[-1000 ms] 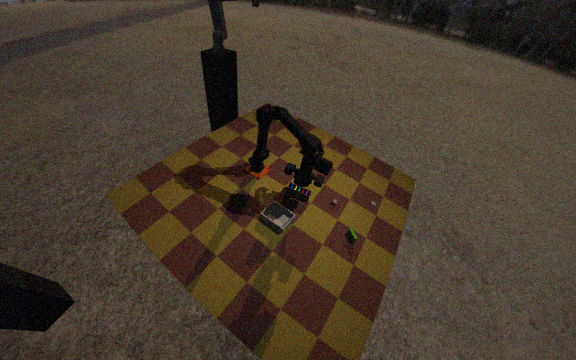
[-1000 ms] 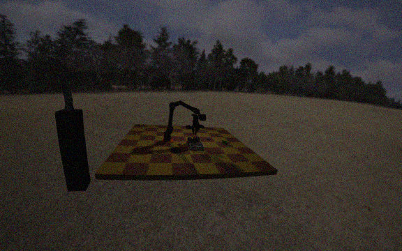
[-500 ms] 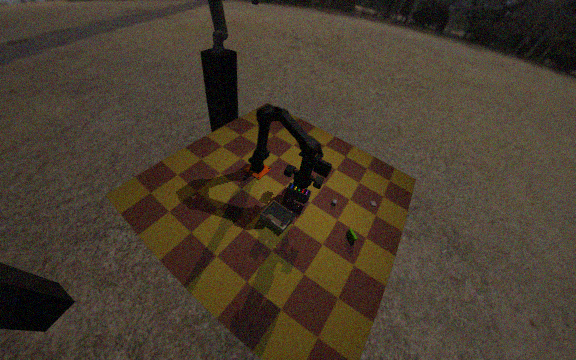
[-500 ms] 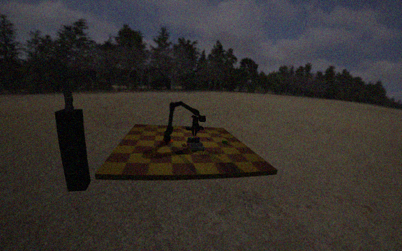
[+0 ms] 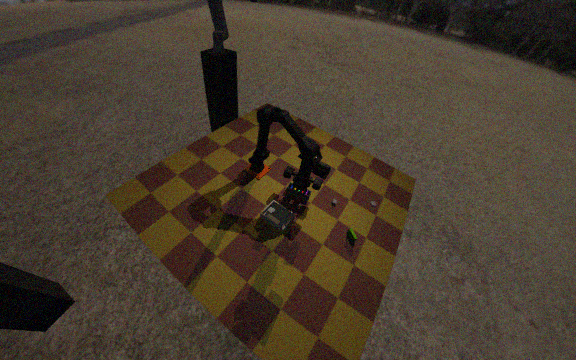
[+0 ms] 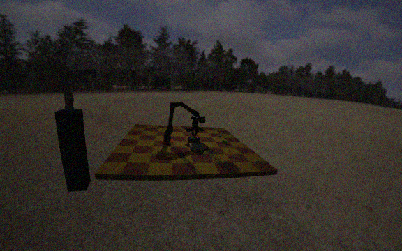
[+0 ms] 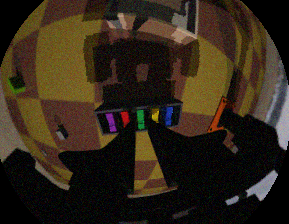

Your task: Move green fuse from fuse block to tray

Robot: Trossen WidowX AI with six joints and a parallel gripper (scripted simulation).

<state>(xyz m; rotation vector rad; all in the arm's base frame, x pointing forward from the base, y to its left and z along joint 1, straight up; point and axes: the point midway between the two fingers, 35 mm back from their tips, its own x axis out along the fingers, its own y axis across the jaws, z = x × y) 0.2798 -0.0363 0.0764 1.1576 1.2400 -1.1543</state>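
My gripper tip is now 2 cm above the green fuse. Also, from my gripper tip: white tray (18 cm to the right, 4 cm below, 3 cm behind).
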